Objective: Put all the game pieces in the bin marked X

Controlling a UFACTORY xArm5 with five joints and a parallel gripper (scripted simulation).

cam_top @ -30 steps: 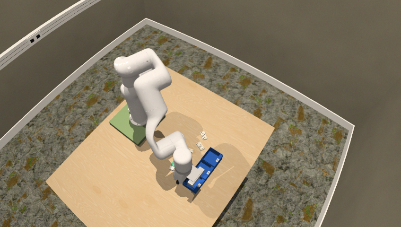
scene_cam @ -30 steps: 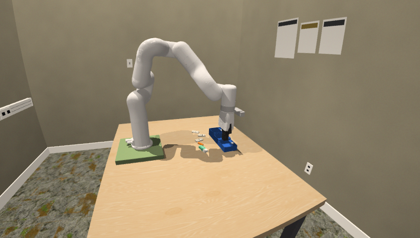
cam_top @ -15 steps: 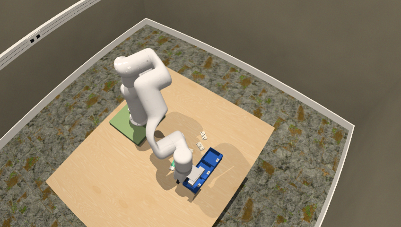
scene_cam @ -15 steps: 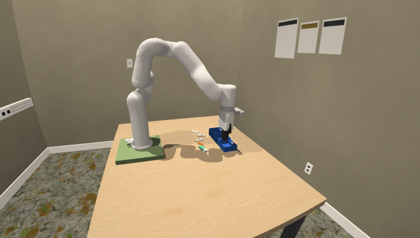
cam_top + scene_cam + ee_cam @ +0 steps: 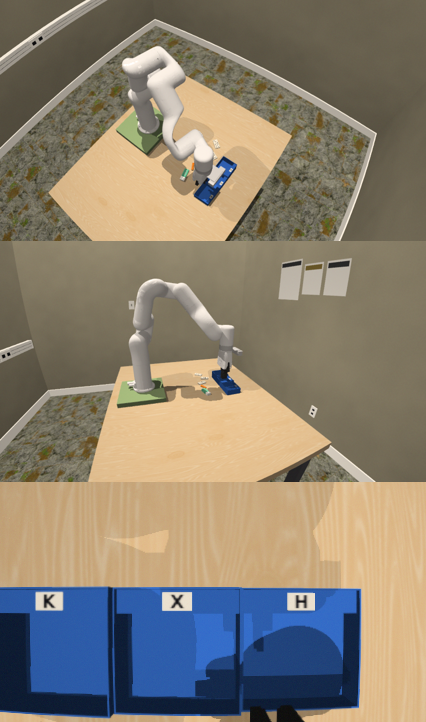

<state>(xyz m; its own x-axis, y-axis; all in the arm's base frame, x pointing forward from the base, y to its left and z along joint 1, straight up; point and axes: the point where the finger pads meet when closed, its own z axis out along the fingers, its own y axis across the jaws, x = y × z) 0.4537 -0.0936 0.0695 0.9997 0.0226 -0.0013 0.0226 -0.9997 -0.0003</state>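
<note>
Right now my hand is 11 cm past the orange battery, 9 cm above it and 5 cm to the right of it. From my hand the other things lie so: bin (7 cm below, 5 cm to the left, 4 cm ahead); then green-and-white item (11 cm behind, 9 cm below, 2 cm to the right).
</note>
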